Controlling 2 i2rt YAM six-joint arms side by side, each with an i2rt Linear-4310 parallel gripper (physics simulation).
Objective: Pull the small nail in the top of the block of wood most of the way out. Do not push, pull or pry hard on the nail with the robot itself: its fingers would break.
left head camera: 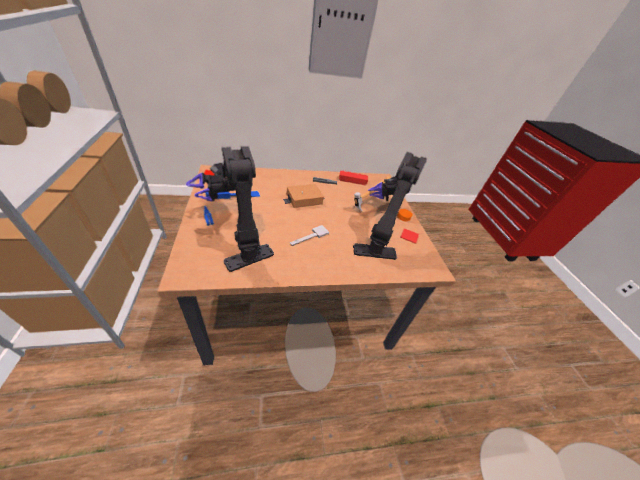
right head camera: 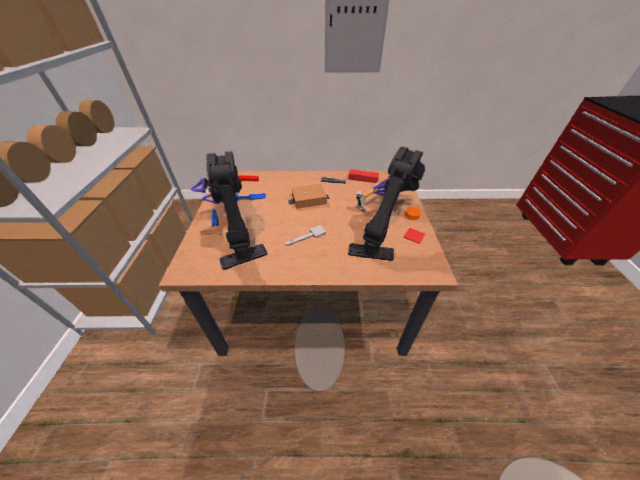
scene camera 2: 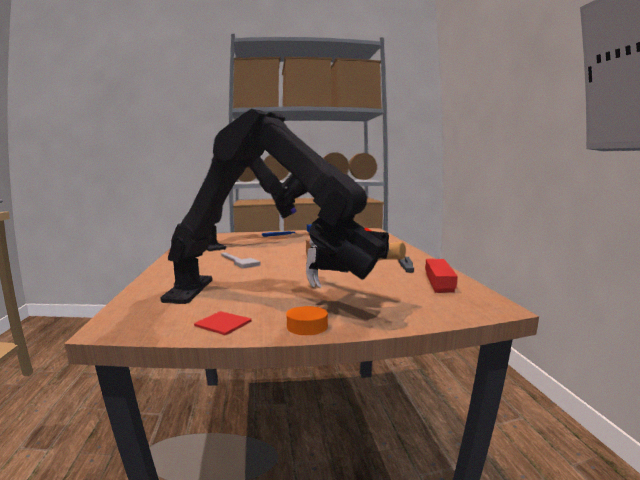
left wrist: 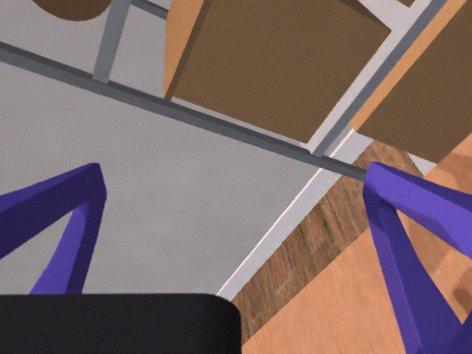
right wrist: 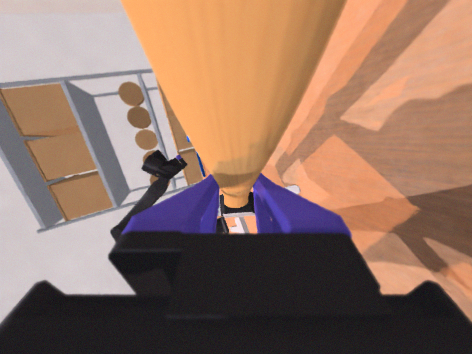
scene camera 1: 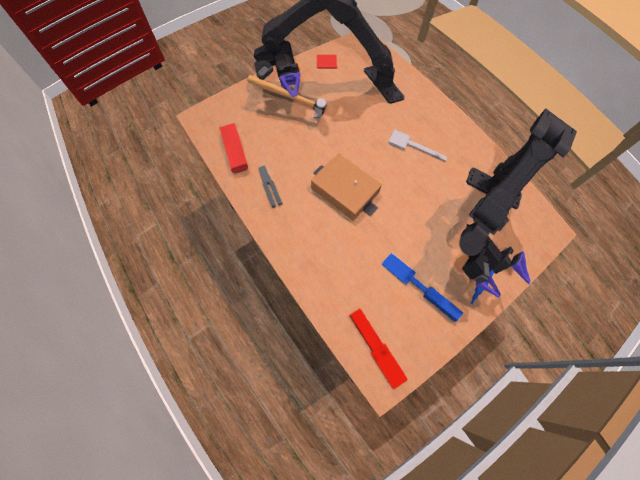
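Where they show: left gripper, fingertip midpoint: (left head camera: 190,189) (right head camera: 196,194) (left wrist: 234,177) (scene camera 1: 514,290); right gripper, fingertip midpoint: (left head camera: 368,192) (right head camera: 373,190) (right wrist: 236,177) (scene camera 1: 294,98); left arm's base, link origin: (left head camera: 249,257) (right head camera: 243,257) (scene camera 2: 209,246) (right wrist: 223,224); right arm's base, link origin: (left head camera: 374,252) (right head camera: 370,252) (scene camera 2: 188,290) (scene camera 1: 383,84).
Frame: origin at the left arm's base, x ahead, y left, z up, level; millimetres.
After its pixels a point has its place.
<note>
The brown wood block (left head camera: 305,198) {z 50, x 205, y -408 mm} (right head camera: 309,198) {z 50, x 203, y -420 mm} (scene camera 1: 341,188) {z 50, x 286, y -445 mm} lies mid-table, with dark pieces at two sides. The small nail (scene camera 1: 355,181) {z 62, x 251, y -418 mm} shows as a pale dot on its top; how far it stands out is too small to tell. My right gripper (scene camera 1: 293,93) {z 86, x 67, y -727 mm} (right wrist: 236,177) {z 86, x 67, y -727 mm} is shut on the handle of the claw hammer (left head camera: 357,199) {z 84, x 44, y -624 mm} (right head camera: 359,198) {z 84, x 42, y -625 mm} (scene camera 1: 320,105) {z 104, x 72, y -628 mm} (scene camera 2: 312,268) {z 42, x 39, y -646 mm} (right wrist: 240,90), held above the table to the right of the block in the head views, claw pointing down. My left gripper (left head camera: 193,189) {z 137, x 372, y 99 mm} (scene camera 1: 513,289) {z 137, x 372, y 99 mm} (left wrist: 234,177) {z 137, x 372, y 99 mm} is open and empty, raised near the table's left side in the head views.
A grey spatula-like tool (scene camera 1: 400,140) {z 13, x 1, y -359 mm}, pliers (scene camera 1: 269,187) {z 12, x 367, y -651 mm}, a long red box (scene camera 1: 233,148) {z 41, x 309, y -817 mm}, a red square (scene camera 1: 326,61) {z 6, x -235, y -761 mm}, a blue tool (scene camera 1: 442,303) {z 32, x 458, y -45 mm} and a red tool (scene camera 1: 382,352) {z 10, x 648, y -138 mm} lie on the table. An orange disc (scene camera 2: 307,320) {z 28, x -134, y -887 mm} and a small blue tool (left head camera: 207,215) {z 12, x 319, y 62 mm} lie near opposite sides.
</note>
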